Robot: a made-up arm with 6 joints.
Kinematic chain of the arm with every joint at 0, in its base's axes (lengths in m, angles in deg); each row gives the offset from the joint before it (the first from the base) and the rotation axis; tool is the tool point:
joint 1: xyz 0 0 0.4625 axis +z
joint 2: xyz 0 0 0 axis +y
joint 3: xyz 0 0 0.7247 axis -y
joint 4: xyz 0 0 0 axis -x
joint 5: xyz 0.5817 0 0 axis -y
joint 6: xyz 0 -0.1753 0 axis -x
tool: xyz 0 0 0
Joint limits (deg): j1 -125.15..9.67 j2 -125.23..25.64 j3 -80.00..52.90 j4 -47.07..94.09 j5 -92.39..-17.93 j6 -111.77..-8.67
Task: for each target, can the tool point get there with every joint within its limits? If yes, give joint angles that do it. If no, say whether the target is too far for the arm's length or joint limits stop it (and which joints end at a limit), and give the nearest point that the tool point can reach.
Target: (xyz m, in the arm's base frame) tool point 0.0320 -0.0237 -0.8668
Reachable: no: joint limits stop it (at a limit: joint 1, joint 2, joint 3, joint 4) | nearest point -0.0698 -0.1330 0.3670 | short by 1.243 m
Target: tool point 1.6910 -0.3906 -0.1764
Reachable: no: too far | nearest point 0.7436 -0.1718 0.7072 | short by 1.314 m
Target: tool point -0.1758 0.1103 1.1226
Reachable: yes | joints -87.40 -59.37 -25.48 -13.31 -79.89 -19.21
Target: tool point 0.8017 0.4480 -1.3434
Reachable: no: too far | nearest point 0.6890 0.9569 -0.1113 | short by 1.338 m
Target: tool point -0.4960 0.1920 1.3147
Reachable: yes | joints -39.31 -66.44 2.15 19.11 -51.84 -82.59
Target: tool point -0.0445 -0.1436 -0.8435
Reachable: no: joint limits stop it (at a limit: joint 1, joint 2, joint 3, joint 4) | nearest point -0.0698 -0.1330 0.3670 | short by 1.211 m
